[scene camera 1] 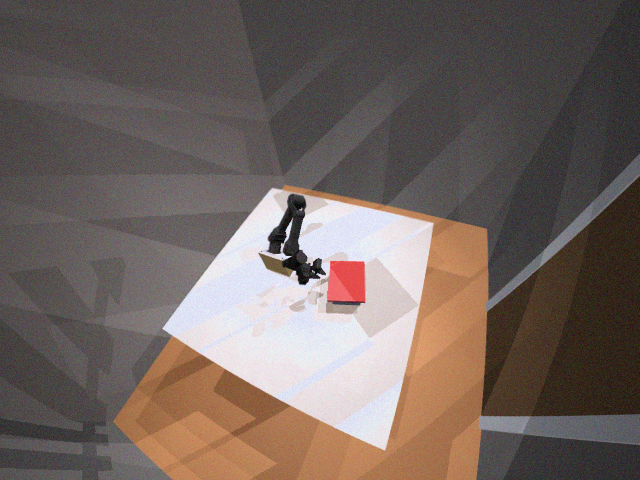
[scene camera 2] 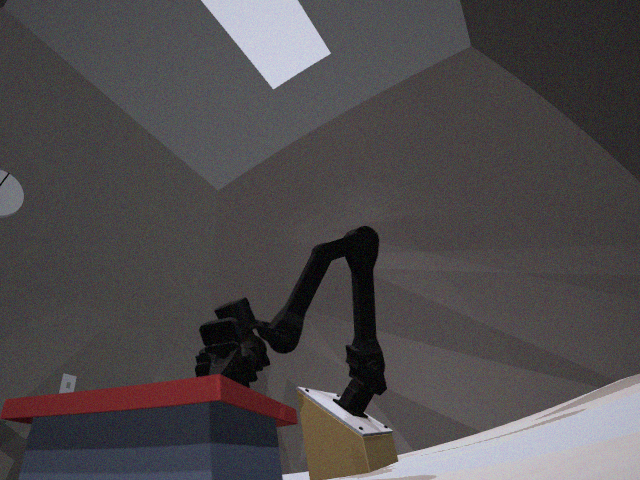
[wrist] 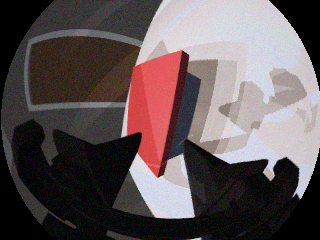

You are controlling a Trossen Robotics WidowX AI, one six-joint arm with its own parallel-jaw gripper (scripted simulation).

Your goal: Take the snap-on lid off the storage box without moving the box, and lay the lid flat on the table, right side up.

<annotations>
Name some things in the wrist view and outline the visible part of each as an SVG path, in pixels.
My gripper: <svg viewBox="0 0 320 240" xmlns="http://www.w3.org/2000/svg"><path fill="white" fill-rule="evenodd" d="M12 136L17 176L35 199L51 211L41 225L56 240L115 240L107 236L107 231L140 240L268 240L300 201L295 193L300 168L287 156L276 161L275 176L269 181L263 173L268 160L229 164L185 140L184 165L195 217L139 216L112 207L139 151L143 132L96 145L55 129L52 137L59 155L53 157L51 167L41 149L45 137L41 124L25 121L16 125ZM57 217L63 221L71 221L72 224L76 225L76 229L69 227L69 225L65 223L61 223L60 220L57 220Z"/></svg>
A red lid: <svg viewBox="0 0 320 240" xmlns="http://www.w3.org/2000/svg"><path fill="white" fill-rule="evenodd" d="M184 51L167 53L165 56L159 56L157 59L151 59L133 67L131 95L129 95L127 132L128 135L143 132L143 139L141 139L137 155L141 157L141 160L144 161L144 164L147 164L147 167L151 169L156 177L163 176L165 168L167 168L173 135L175 135L177 119L179 119L185 79L187 79L185 75L187 75L189 55Z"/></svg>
A storage box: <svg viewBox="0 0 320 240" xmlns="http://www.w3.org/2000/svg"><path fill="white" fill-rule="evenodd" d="M188 72L185 75L187 79L185 79L183 100L181 100L179 119L177 119L168 160L175 159L176 156L183 153L183 144L187 140L193 113L195 113L197 96L199 96L201 79Z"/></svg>
</annotations>
